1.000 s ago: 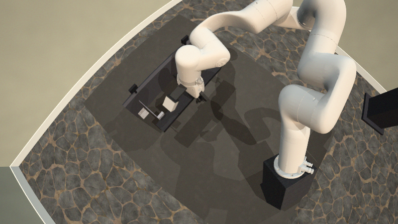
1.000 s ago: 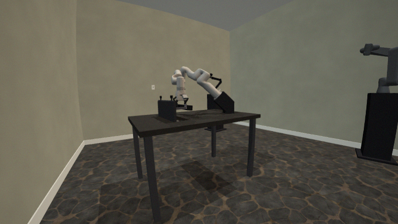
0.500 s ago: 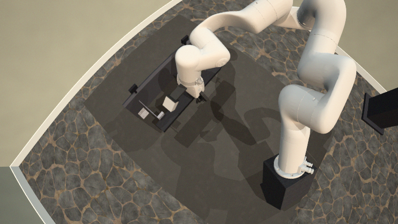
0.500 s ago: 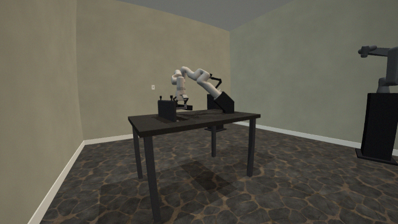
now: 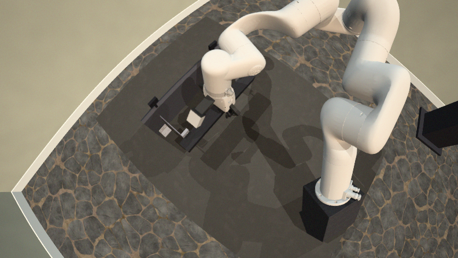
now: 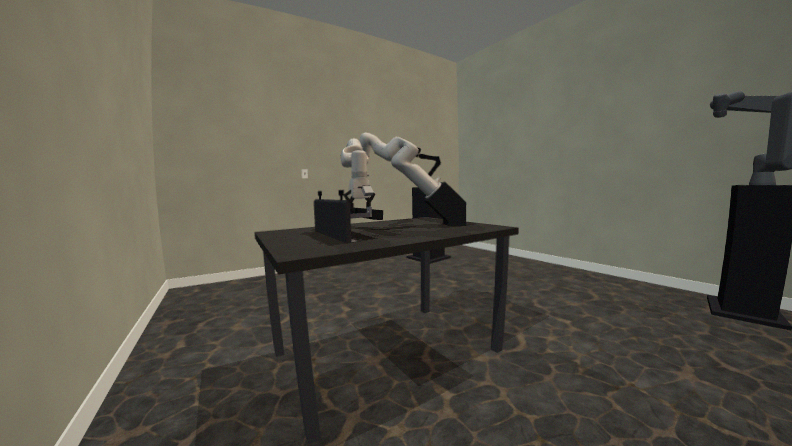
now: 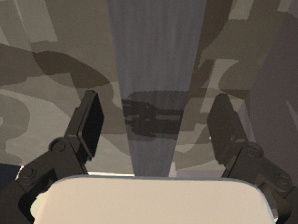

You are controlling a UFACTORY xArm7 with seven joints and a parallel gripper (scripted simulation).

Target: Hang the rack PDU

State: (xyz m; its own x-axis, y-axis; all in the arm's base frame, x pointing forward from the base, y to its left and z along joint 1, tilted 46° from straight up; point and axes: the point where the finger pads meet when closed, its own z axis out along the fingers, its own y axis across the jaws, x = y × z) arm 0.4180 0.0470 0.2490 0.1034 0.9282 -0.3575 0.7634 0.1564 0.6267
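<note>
My hand is 2 cm short of the rack PDU and 2 cm above it. Round my hand: dark mounting panel (16 cm ahead, 4 cm below, 2 cm to the right).
</note>
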